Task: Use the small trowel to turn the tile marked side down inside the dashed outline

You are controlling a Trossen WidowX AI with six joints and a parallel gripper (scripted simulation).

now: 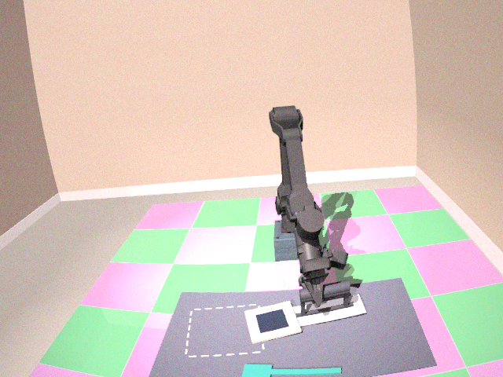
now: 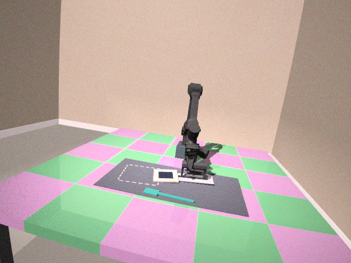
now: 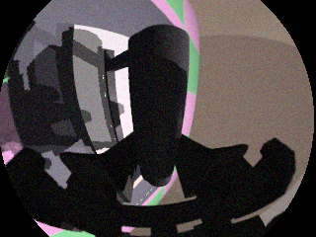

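My gripper tip is 11 cm to the left of the tile, 5 cm above it and 1 cm past it. From my gripper tip the other things lie so: teal flat tool (16 cm ahead, 9 cm to the right, 5 cm below); grey mat (7 cm below, 6 cm to the right, 2 cm ahead); trowel (3 cm behind, 1 cm below).
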